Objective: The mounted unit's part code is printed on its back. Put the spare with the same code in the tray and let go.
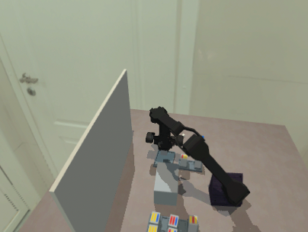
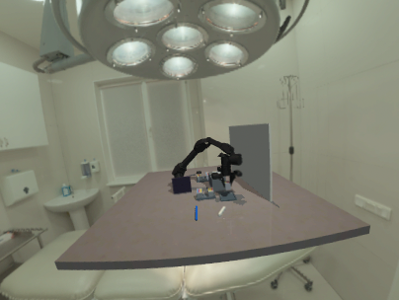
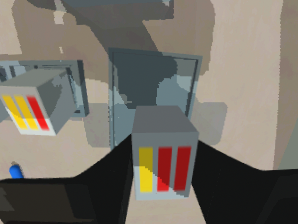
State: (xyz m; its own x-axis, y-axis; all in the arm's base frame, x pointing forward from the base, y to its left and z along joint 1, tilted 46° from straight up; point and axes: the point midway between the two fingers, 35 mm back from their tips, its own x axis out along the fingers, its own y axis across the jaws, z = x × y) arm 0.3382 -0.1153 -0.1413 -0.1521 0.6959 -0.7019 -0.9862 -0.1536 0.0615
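The grey tray is 60 mm below my gripper tip. The rest, counted from my gripper tip: grey holder 140 mm behind, 60 mm below, 20 mm to the left; blue pen 200 mm behind, 170 mm to the right, 60 mm below; mounted grey unit 200 mm to the left, 50 mm behind, 10 mm below.
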